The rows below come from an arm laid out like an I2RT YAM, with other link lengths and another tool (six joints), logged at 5 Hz.
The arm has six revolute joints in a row. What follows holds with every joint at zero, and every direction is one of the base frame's. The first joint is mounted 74.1 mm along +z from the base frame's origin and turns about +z. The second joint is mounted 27 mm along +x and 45.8 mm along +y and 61.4 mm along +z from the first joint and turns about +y. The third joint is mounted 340.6 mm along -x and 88.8 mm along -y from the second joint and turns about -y. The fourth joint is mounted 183.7 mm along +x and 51.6 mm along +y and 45 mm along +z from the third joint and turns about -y. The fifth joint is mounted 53.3 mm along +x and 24.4 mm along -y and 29.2 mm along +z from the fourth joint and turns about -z. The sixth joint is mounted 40.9 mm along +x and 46.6 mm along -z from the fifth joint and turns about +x. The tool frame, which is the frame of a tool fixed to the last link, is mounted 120 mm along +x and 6 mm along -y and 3 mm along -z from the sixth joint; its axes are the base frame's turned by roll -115.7, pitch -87.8 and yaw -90 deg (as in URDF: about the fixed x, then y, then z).
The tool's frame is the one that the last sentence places.
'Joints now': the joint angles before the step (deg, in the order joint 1, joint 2, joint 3, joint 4, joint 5, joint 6). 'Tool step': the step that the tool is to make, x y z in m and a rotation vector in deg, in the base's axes. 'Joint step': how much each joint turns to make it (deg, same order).
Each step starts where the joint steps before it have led.
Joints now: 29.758 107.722 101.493 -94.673 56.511 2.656
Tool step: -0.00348 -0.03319 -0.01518 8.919 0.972 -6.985
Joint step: -8.698 -1.551 0.001 5.048 -8.174 -4.590
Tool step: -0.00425 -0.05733 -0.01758 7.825 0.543 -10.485
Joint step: -13.946 -0.001 -0.002 5.007 -7.607 -5.159
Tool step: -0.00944 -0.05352 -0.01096 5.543 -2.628 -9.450
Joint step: -12.546 0.000 0.001 4.872 -5.661 -3.519
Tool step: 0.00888 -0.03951 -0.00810 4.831 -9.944 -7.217
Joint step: -9.399 -0.001 -0.045 9.575 -6.775 -1.115
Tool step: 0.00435 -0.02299 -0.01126 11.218 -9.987 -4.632
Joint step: -9.419 0.001 -0.065 5.836 -14.688 -0.218
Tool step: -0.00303 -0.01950 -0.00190 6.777 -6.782 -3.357
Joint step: -7.081 0.022 0.001 2.861 -9.879 0.044
